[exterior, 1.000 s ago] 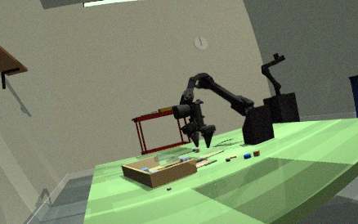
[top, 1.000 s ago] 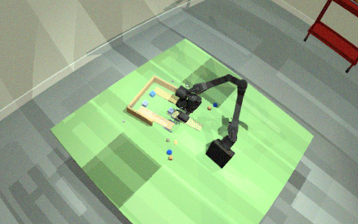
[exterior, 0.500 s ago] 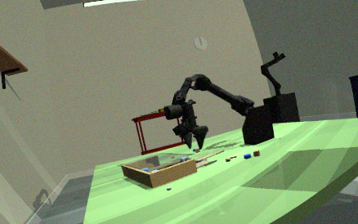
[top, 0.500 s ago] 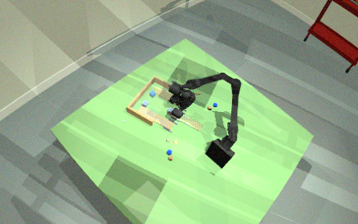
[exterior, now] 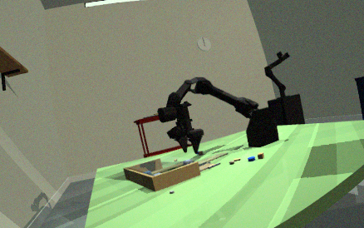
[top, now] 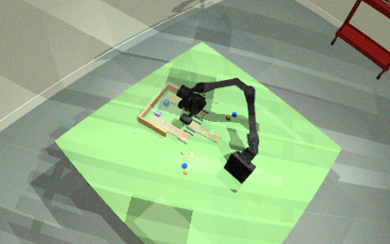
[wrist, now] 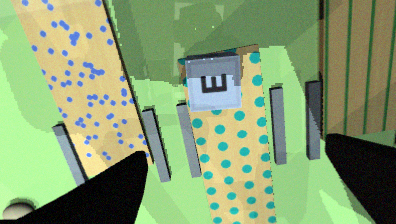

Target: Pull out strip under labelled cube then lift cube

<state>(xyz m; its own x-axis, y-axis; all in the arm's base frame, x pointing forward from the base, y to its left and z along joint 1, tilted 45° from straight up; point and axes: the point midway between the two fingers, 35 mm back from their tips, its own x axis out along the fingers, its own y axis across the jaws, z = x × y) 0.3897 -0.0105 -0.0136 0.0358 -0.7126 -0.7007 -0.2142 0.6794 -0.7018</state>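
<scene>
Right now the blue-speckled strip is 6 cm ahead of my gripper tip, 11 cm to the left of it and 6 cm below it.
</scene>
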